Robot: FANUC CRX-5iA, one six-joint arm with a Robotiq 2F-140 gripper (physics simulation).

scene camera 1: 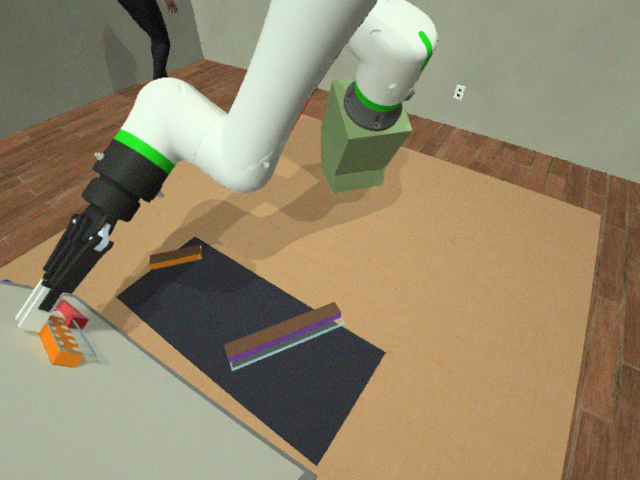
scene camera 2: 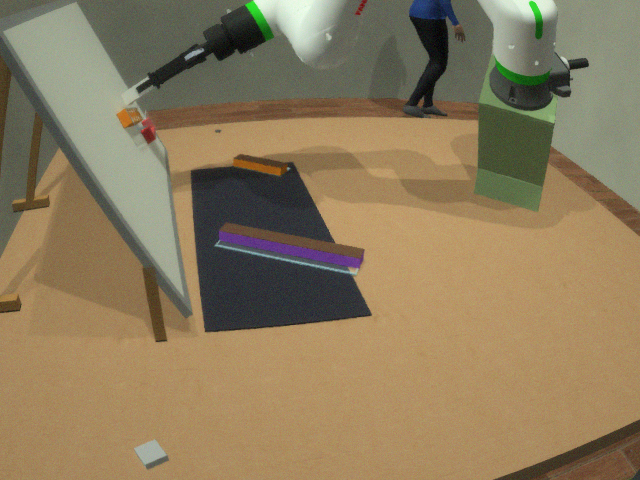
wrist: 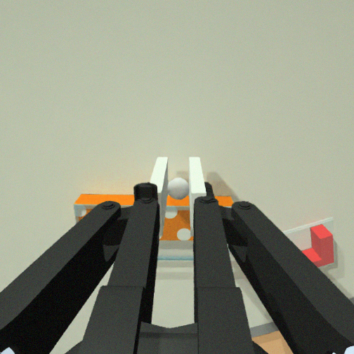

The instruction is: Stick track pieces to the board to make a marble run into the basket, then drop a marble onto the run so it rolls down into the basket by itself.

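Frame: origin at the arm's base, x ahead, y left, z up, level; centimetres.
Where they show: gripper, fingertip midpoint: [scene camera 1: 27, 325] [scene camera 2: 125, 99]; arm's base, origin of the base link: [scene camera 1: 372, 105] [scene camera 2: 521, 86].
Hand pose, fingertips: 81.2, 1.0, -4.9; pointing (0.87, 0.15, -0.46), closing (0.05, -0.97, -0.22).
Each offset is from my fingertips to the top centre of the thing, as dx, dy, dz. "*": to the spot under its first point. Level surfaces: height alone.
My gripper [scene camera 1: 26, 319] [scene camera 2: 131, 94] [wrist: 178, 173] is shut on a white marble [wrist: 178, 188], between its white fingertips near the board's upper part. The marble is hidden in the scene views. The pale tilted board [scene camera 1: 113, 403] [scene camera 2: 77, 77] [wrist: 175, 75] bears an orange track piece {* -1.8, +6.8, -0.2} [scene camera 1: 55, 348] [scene camera 2: 124, 118] [wrist: 110, 200] with pale round bumps. In the wrist view the fingertips overlap its upper edge. A red piece {* -4.0, -4.7, -7.5} [scene camera 1: 71, 315] [scene camera 2: 148, 132] [wrist: 322, 246] with a clear plate is beside it, lower right in the wrist view. A long purple piece {* -32.0, +17.9, -23.3} [scene camera 1: 286, 337] [scene camera 2: 289, 250] and a short orange piece {* -26.6, -18.0, -22.9} [scene camera 1: 176, 260] [scene camera 2: 258, 165] lie on the mat. I cannot tell the basket.
The dark mat {dz -24.4} [scene camera 1: 289, 413] [scene camera 2: 258, 304] lies in front of the board. The board's wooden leg {-13.2, +40.5, -11.9} [scene camera 2: 154, 310] stands at its lower end. The green pedestal [scene camera 1: 338, 149] [scene camera 2: 511, 149] bears my arm. A grey square block {-14.5, +63.3, -23.5} [scene camera 2: 150, 453] lies at the front. A person [scene camera 1: 160, 46] [scene camera 2: 431, 56] stands behind.
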